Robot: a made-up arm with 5 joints. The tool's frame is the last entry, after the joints. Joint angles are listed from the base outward. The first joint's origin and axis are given. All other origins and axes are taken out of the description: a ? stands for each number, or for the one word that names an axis. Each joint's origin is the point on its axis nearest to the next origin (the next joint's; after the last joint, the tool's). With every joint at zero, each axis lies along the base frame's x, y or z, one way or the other. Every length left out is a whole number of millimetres.
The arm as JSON. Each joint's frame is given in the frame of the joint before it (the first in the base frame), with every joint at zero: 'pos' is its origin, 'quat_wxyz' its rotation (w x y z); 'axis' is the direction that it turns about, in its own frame. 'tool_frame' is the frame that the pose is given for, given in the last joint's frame.
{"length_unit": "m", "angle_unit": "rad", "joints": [
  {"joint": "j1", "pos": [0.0, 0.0, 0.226], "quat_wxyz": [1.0, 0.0, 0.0, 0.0], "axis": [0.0, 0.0, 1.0]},
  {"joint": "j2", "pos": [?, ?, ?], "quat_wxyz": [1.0, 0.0, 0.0, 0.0], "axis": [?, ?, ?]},
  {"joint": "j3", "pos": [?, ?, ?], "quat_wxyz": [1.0, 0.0, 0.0, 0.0], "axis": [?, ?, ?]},
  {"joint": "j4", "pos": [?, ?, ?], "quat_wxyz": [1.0, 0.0, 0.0, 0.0], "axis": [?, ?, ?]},
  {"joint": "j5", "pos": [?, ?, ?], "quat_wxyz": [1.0, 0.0, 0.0, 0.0], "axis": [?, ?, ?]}
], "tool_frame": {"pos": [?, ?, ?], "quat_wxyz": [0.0, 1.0, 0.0, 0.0]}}
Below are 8 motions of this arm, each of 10 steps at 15 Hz.
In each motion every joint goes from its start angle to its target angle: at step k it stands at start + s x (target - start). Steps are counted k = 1, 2, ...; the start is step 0. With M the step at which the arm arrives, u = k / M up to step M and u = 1 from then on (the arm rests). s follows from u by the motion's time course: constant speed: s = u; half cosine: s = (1 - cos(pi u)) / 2; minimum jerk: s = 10 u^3 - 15 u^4 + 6 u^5.
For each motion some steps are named. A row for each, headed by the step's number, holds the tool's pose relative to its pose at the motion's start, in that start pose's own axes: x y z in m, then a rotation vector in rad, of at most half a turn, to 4 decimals.
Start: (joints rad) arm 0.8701 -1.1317 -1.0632 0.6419 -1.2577
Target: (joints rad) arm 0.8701 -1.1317 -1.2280 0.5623 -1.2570
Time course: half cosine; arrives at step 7
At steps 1, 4, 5, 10:
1: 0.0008 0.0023 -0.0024 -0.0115 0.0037 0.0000
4: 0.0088 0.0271 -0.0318 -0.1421 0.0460 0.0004
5: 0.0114 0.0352 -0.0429 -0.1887 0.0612 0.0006
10: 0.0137 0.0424 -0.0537 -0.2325 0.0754 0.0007

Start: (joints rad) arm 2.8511 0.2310 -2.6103 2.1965 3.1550
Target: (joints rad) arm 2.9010 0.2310 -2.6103 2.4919 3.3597
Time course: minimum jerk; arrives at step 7
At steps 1, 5, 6, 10:
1: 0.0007 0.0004 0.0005 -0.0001 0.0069 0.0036
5: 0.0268 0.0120 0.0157 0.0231 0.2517 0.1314
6: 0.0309 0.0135 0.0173 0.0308 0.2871 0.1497
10: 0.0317 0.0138 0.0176 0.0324 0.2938 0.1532

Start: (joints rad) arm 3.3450 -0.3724 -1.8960 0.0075 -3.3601
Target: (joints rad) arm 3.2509 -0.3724 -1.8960 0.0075 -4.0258
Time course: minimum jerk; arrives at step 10
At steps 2, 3, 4, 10:
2: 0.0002 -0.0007 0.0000 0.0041 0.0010 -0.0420
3: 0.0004 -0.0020 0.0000 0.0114 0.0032 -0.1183
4: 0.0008 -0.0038 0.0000 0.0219 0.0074 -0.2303
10: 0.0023 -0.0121 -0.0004 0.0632 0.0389 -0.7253

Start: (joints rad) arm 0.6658 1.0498 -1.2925 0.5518 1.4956
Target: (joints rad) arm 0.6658 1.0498 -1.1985 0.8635 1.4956
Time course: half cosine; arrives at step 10
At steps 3, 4, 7, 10:
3: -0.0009 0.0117 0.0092 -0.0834 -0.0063 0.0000
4: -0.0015 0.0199 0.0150 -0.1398 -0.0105 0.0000
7: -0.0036 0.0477 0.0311 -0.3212 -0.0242 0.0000
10: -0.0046 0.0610 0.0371 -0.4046 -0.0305 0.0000

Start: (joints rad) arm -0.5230 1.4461 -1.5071 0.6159 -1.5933
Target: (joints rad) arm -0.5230 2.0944 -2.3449 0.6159 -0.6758
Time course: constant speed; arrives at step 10
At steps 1, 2, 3, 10:
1: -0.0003 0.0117 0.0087 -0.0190 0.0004 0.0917
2: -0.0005 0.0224 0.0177 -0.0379 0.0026 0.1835
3: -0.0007 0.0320 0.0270 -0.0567 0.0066 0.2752
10: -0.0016 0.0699 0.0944 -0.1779 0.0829 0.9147

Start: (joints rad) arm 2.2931 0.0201 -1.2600 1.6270 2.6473
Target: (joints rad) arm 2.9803 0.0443 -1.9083 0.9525 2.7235
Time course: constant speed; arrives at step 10
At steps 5, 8, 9, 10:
5: -0.0554 0.1185 -0.1259 0.3132 -0.5610 -0.3122
8: -0.0412 0.2131 -0.1953 0.3837 -0.9360 -0.5141
9: -0.0274 0.2446 -0.2159 0.3852 -1.0652 -0.5804
10: -0.0093 0.2747 -0.2351 0.3751 -1.1956 -0.6452

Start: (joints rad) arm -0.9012 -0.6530 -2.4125 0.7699 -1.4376
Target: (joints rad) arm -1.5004 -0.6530 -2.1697 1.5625 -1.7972
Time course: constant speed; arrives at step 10
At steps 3, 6, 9, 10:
3: 0.0059 -0.0451 0.0337 0.2972 -0.1763 -0.2041
6: -0.0058 -0.0924 0.0550 0.6085 -0.3515 -0.3539
9: -0.0291 -0.1366 0.0605 0.9310 -0.5182 -0.4357
10: -0.0382 -0.1501 0.0587 1.0397 -0.5704 -0.4456

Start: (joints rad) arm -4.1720 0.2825 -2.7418 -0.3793 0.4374
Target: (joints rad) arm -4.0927 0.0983 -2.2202 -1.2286 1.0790
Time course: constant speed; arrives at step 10
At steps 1, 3, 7, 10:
1: 0.0003 -0.0016 -0.0047 0.0251 0.0447 0.0718
3: 0.0006 -0.0046 -0.0160 0.0829 0.1297 0.2153
7: -0.0003 -0.0093 -0.0452 0.2280 0.2813 0.4996
10: -0.0022 -0.0119 -0.0724 0.3622 0.3768 0.7074

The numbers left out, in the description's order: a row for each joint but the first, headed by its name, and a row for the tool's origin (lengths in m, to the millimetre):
j2: xyz 0.0 0.0 0.0, axis 0.0 1.0 0.0
j3: xyz 0.043 0.0 0.231, axis 0.0 1.0 0.0
j4: xyz 0.054 0.0 -0.239, axis 0.0 1.0 0.0
j5: xyz 0.075 0.0 -0.096, axis 0.0 0.0 -1.0
tool: xyz 0.0 0.0 0.0

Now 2 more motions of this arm.
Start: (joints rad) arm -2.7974 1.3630 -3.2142 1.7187 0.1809
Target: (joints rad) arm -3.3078 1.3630 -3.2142 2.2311 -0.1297
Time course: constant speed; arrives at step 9
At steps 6, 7, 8, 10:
6: -0.0338 0.1769 0.0158 -0.0130 -0.3369 0.1366
7: -0.0455 0.2036 0.0165 0.0030 -0.3919 0.1602
8: -0.0588 0.2292 0.0167 0.0241 -0.4457 0.1841
10: -0.0734 0.2536 0.0163 0.0503 -0.4979 0.2080

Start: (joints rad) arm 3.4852 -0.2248 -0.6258 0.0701 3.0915
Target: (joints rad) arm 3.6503 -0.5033 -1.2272 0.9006 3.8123
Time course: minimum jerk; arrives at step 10
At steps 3, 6, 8, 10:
3: -0.0259 0.0076 -0.0202 -0.0191 -0.0079 0.0985
6: -0.0880 0.0306 -0.1117 -0.0862 -0.0175 0.4129
8: -0.1037 0.0387 -0.1693 -0.1222 -0.0127 0.5703
10: -0.1055 0.0400 -0.1828 -0.1303 -0.0107 0.6054

